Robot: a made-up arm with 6 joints.
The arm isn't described. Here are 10 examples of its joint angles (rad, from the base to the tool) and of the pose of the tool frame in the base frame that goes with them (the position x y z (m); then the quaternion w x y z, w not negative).
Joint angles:
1: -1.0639 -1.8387 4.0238 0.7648 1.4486 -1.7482
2: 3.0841 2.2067 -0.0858 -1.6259 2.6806 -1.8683
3: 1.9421 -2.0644 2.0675 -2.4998 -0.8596 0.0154
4: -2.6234 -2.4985 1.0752 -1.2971 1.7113 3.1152
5: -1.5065 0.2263 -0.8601 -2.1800 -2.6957 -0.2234
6: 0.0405 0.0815 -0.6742 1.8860 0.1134 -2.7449
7: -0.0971 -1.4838 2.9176 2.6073 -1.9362 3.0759
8: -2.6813 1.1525 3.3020 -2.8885 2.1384 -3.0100
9: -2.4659 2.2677 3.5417 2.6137 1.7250 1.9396
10: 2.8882 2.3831 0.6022 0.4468 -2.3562 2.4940
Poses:
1: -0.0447 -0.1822 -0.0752 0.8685 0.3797 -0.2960 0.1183
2: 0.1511 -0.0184 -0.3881 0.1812 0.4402 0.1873 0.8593
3: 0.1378 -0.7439 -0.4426 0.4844 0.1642 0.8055 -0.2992
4: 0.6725 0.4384 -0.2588 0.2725 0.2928 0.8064 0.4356
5: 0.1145 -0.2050 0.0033 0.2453 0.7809 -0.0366 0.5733
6: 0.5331 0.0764 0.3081 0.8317 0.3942 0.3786 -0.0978
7: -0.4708 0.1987 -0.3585 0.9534 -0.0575 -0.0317 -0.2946
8: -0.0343 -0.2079 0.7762 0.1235 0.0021 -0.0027 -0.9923
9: -0.2062 -0.3609 0.4092 0.3411 0.4882 -0.4087 -0.6916
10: -0.1996 0.2163 -0.6959 0.8301 0.2823 -0.4128 0.2466
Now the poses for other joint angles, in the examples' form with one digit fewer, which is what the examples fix.
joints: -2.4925 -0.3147 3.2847 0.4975 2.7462 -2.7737
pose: 0.358 0.467 0.221 0.032 0.406 -0.911 0.056
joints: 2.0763 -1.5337 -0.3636 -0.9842 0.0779 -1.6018
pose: 0.119 -0.013 0.587 0.360 -0.561 -0.592 -0.454
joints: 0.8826 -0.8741 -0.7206 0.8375 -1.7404 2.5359
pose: 0.211 0.071 0.615 0.256 0.835 -0.169 -0.458
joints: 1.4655 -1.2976 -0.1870 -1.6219 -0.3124 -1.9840
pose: -0.009 -0.002 0.649 0.407 -0.451 -0.742 -0.284
